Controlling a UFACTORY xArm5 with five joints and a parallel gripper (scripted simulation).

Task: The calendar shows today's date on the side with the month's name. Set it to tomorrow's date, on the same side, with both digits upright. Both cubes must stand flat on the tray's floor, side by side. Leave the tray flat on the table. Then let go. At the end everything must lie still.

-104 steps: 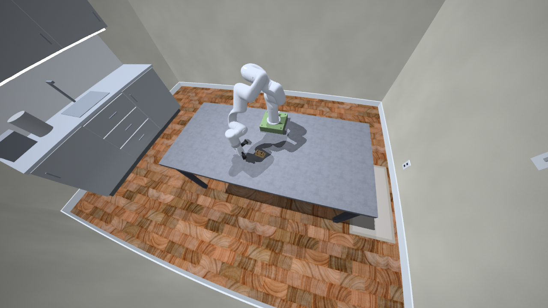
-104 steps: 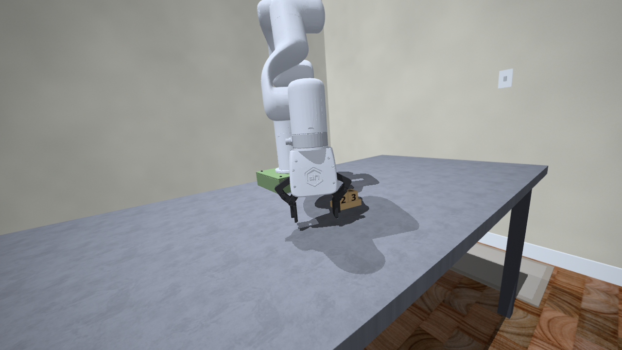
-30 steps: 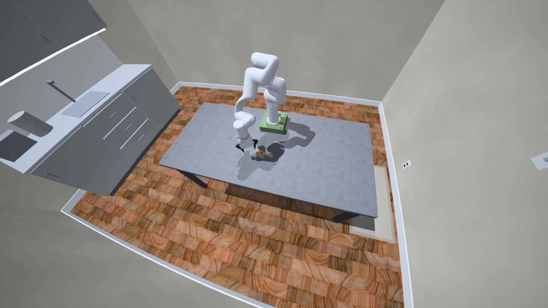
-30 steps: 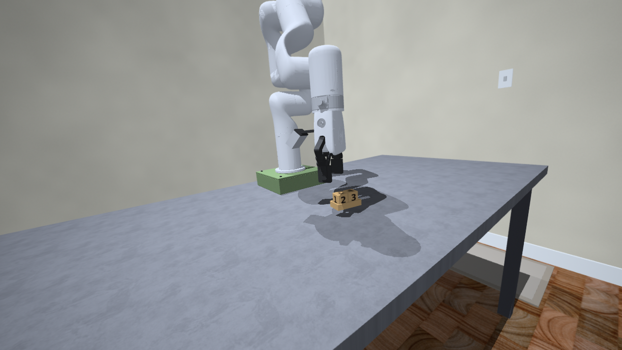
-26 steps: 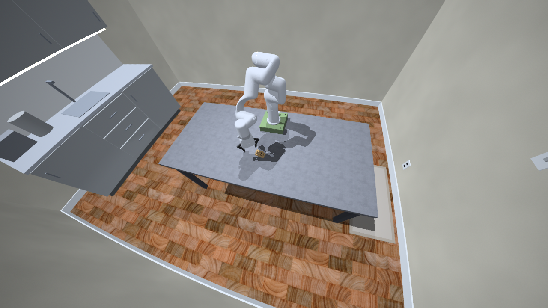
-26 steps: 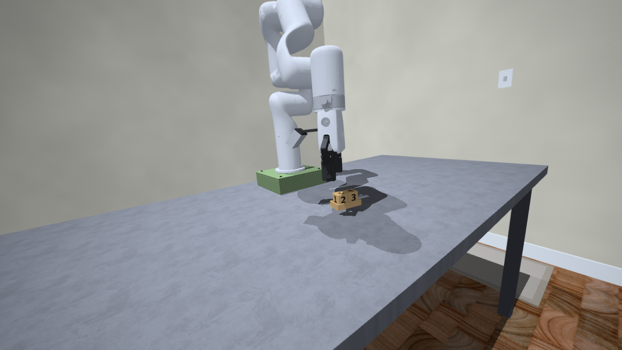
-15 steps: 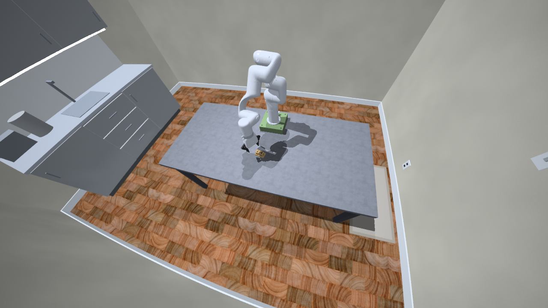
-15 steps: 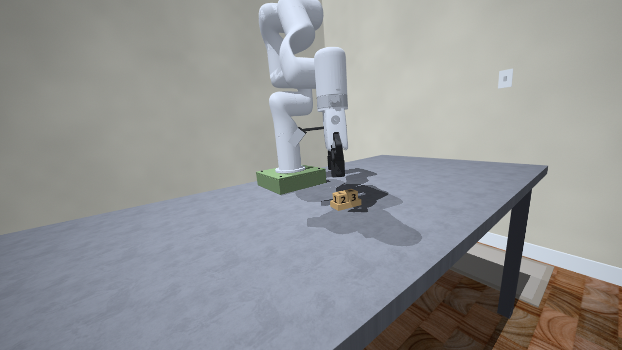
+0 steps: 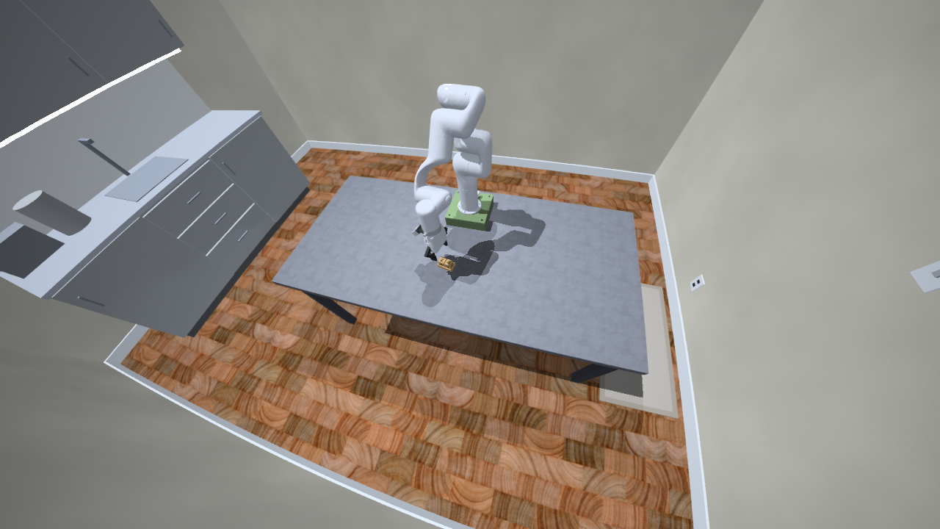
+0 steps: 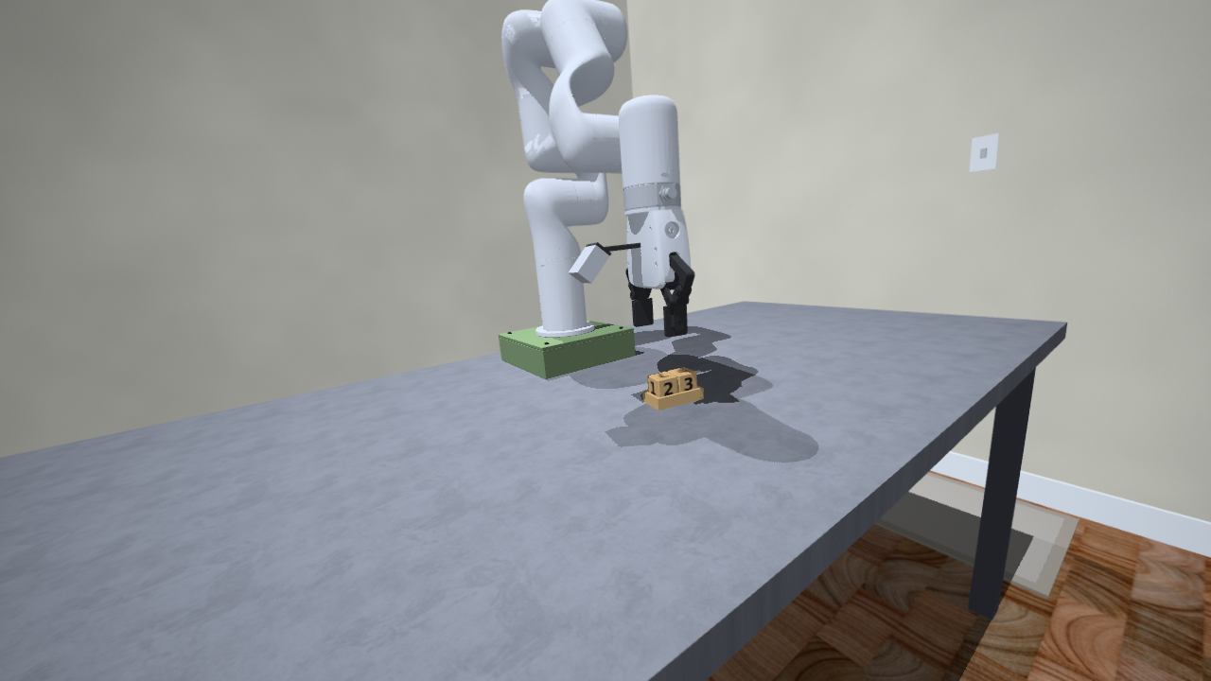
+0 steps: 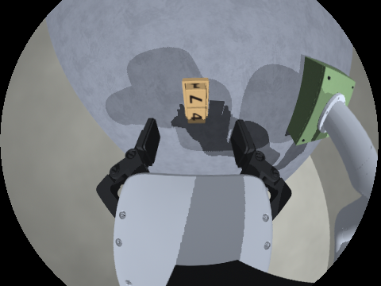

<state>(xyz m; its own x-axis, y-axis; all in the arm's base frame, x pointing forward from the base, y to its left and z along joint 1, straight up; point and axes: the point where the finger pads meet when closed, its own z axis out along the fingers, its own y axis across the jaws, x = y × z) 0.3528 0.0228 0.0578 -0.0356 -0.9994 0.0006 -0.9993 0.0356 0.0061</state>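
Right now the wooden calendar tray is 11 cm below my hand and 2 cm to the left of it.
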